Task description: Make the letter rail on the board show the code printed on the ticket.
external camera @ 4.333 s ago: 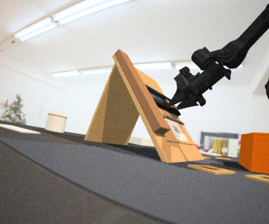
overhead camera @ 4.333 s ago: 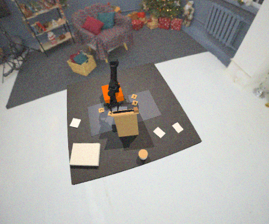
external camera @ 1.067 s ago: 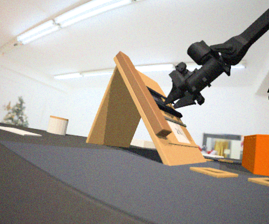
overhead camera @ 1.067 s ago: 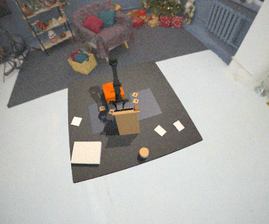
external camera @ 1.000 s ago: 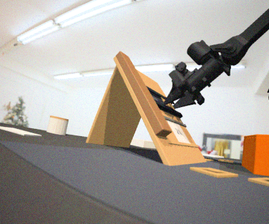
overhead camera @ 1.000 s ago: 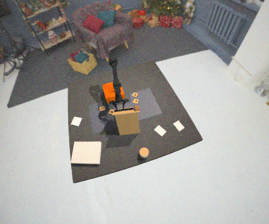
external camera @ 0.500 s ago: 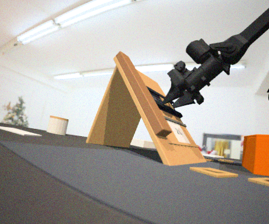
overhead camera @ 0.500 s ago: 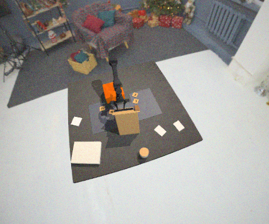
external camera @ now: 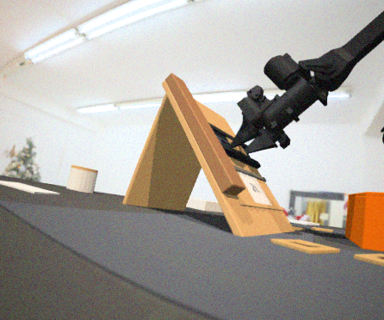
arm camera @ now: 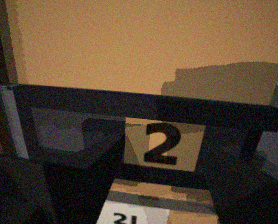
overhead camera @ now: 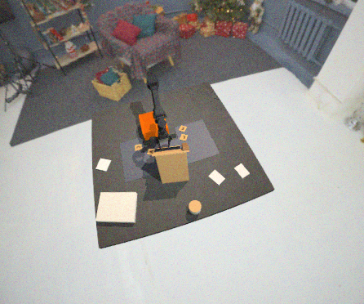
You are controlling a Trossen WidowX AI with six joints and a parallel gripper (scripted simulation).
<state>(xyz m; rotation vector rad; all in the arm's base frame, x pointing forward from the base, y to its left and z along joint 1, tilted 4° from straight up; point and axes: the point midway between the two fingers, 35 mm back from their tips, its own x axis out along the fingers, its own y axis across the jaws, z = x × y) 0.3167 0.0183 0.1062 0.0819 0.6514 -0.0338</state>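
My gripper tip is 6 cm past the white ticket, 3 cm to the right of it and 9 cm above it. The rest, counted from my gripper tip: small cylinder 41 cm ahead, 14 cm to the left, 13 cm below.
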